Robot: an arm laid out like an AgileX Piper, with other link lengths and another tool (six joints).
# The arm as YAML. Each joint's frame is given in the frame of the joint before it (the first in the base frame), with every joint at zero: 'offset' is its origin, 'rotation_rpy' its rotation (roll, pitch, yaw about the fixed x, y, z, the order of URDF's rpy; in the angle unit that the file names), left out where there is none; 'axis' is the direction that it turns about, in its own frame. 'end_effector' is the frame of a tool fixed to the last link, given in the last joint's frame.
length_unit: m
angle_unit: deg
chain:
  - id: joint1
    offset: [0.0, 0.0, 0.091]
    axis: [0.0, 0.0, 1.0]
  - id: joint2
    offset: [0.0, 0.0, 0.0]
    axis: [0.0, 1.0, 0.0]
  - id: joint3
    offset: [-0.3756, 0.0, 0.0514]
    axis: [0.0, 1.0, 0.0]
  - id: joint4
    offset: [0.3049, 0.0, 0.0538]
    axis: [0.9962, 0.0, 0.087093]
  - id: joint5
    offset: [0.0, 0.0, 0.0]
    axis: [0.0, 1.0, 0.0]
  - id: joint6
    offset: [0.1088, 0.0, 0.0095]
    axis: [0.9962, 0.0, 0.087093]
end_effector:
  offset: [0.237, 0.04, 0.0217]
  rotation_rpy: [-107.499, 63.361, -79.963]
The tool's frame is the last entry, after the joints.
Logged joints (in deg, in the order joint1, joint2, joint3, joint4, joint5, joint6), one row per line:
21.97, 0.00, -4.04, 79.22, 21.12, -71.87
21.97, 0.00, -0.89, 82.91, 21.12, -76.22
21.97, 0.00, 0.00, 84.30, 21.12, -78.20
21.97, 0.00, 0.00, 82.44, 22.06, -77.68
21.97, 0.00, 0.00, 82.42, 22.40, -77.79
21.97, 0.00, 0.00, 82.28, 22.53, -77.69
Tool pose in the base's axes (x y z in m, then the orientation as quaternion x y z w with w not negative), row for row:
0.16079, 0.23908, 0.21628, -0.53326, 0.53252, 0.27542, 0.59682
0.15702, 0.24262, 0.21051, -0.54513, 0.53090, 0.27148, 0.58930
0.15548, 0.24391, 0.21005, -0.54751, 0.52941, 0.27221, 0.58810
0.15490, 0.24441, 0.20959, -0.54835, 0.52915, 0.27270, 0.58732
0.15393, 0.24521, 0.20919, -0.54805, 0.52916, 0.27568, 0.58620
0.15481, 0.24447, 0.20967, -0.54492, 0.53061, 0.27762, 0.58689
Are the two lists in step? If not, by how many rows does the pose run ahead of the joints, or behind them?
The pose runs 2 rows ahead of the joints: the pose in row i belongs to the joints in row i + 2.
